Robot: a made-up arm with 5 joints.
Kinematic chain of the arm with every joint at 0, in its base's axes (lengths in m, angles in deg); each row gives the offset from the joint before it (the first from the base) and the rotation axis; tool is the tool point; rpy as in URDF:
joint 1: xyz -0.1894 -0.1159 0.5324 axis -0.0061 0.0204 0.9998
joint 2: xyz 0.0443 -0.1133 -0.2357 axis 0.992 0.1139 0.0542
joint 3: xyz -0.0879 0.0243 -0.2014 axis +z
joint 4: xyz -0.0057 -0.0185 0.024 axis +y
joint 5: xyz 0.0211 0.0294 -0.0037 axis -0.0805 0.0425 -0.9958
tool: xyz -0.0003 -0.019 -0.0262 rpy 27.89 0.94 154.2
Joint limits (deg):
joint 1: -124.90..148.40
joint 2: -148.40..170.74
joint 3: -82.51..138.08
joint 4: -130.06..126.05
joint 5: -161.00..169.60
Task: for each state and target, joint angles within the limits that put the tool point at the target. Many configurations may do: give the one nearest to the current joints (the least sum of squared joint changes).
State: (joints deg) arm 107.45 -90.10 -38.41 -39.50 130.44
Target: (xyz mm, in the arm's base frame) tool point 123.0 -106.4 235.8
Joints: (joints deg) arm 94.31 -88.61 -32.59 -23.05 126.18
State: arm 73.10 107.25 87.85 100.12 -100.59
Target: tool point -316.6 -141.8 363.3
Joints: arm 44.63 106.75 76.05 83.94 -103.65
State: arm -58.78 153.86 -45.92 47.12 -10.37
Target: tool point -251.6 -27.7 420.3
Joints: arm -37.38 116.96 -26.57 76.73 -14.13
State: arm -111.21 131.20 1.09 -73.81 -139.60
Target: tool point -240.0 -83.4 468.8
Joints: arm -95.47 141.31 0.07 -37.68 -144.39
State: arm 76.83 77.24 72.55 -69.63 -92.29
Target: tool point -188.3 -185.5 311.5
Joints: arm 110.97 72.99 59.69 -93.61 -81.42
